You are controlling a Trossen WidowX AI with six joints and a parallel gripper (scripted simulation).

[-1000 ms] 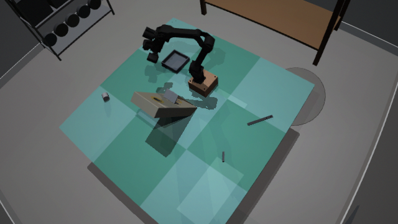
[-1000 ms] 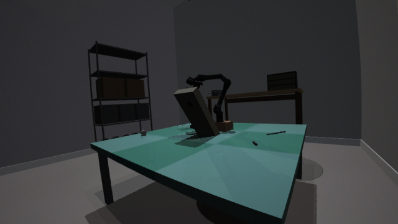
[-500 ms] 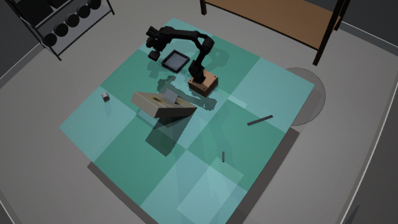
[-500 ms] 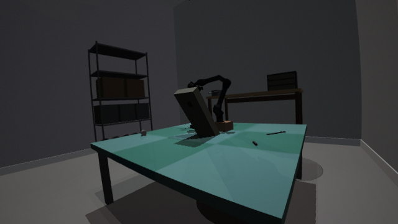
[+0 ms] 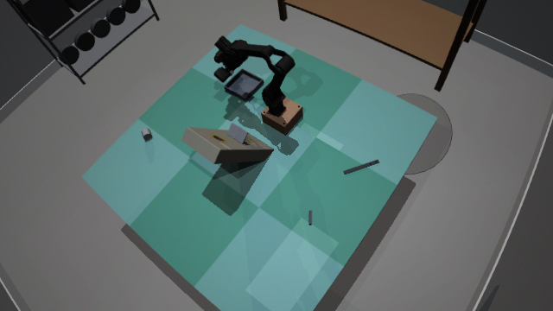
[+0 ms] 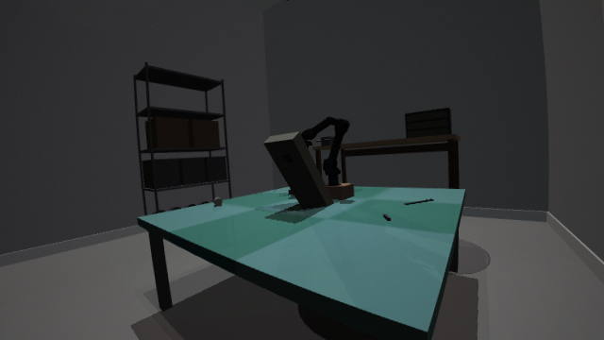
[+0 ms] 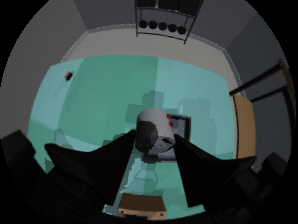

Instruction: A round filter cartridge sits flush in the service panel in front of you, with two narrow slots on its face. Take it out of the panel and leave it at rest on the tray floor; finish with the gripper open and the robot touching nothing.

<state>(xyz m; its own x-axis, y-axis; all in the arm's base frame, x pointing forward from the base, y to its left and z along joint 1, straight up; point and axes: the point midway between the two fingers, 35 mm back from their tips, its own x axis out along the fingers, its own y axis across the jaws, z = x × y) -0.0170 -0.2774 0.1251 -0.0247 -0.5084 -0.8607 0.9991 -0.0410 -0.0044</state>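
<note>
Right now the dark square tray is 16 cm below my gripper tip, 6 cm behind it and 2 cm to the left of it. The rest, counted from my gripper tip: grey round filter cartridge: right at my gripper tip; short rod: 70 cm to the left, 37 cm ahead, 16 cm below.
</note>
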